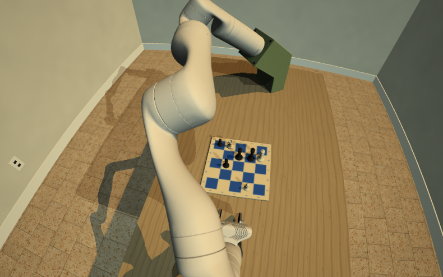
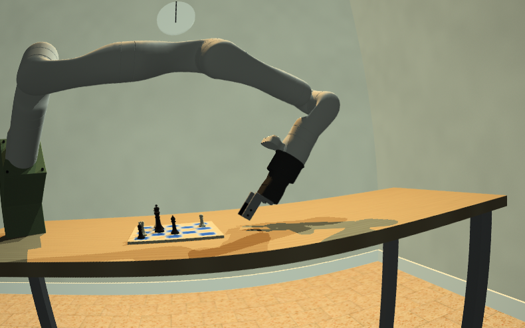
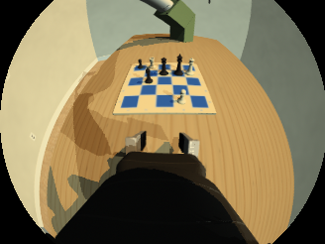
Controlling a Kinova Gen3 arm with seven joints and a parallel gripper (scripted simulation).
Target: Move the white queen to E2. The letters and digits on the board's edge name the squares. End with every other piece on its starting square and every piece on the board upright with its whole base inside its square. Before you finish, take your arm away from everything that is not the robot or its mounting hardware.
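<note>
Now: hand 190 mm past the white queen, 150 mm to the right of it and 10 mm above it. Also, from my hand: small white piece 90 mm behind, 70 mm to the left, 20 mm below; then blue-and-cream chessboard 170 mm behind, 60 mm to the left, 40 mm below.
</note>
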